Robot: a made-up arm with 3 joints.
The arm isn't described. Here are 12 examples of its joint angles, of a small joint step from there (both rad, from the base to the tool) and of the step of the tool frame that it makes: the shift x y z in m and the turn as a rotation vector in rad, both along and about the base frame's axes.
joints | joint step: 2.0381 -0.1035 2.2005 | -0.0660 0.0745 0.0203
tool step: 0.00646 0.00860 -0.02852 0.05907 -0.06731 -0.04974
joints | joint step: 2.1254 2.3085 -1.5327 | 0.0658 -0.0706 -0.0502
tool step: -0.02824 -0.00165 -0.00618 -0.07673 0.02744 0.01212
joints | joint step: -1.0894 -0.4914 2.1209 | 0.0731 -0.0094 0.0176
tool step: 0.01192 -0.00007 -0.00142 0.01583 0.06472 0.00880
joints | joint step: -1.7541 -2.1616 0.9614 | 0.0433 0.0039 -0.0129
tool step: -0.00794 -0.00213 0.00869 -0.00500 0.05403 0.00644
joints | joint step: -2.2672 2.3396 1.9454 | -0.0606 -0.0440 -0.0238
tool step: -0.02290 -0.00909 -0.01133 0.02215 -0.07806 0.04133
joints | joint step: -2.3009 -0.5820 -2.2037 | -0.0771 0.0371 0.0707
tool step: -0.02248 0.00626 0.00457 -0.06824 -0.11483 0.01720
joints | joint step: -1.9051 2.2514 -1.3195 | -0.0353 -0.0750 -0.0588
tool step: -0.01039 -0.00237 0.01859 0.05823 -0.08234 0.05897
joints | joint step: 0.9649 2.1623 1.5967 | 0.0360 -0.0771 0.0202
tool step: 0.00431 -0.01693 -0.03616 -0.07005 0.05318 -0.03393
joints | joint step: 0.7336 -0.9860 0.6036 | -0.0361 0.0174 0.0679
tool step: -0.00411 -0.00661 0.00886 0.04008 -0.09238 -0.01179
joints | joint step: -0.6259 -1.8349 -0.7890 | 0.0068 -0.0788 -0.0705
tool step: -0.00183 0.01680 -0.01128 0.06305 0.07409 -0.05171
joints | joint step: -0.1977 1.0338 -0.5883 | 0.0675 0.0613 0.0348
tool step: 0.00752 0.01341 -0.02226 0.00665 0.09792 0.06325
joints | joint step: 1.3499 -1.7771 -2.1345 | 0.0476 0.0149 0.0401
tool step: 0.00684 -0.00537 -0.00311 0.01306 0.00829 0.01068
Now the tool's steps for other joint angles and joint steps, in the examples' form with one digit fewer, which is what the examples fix.
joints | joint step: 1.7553 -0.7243 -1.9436 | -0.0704 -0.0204 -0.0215
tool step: 0.0087 -0.0006 0.0042 -0.0178 -0.0560 0.0188
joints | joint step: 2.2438 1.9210 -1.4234 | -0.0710 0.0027 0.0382
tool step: 0.0231 -0.0007 -0.0125 0.0100 -0.0351 0.0090
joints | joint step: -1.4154 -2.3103 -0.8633 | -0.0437 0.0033 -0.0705
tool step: 0.0096 0.0005 -0.0052 0.0030 0.0085 0.0474
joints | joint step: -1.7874 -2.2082 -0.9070 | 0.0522 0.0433 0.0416
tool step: -0.0080 -0.0105 0.0034 -0.0380 0.0182 -0.0318
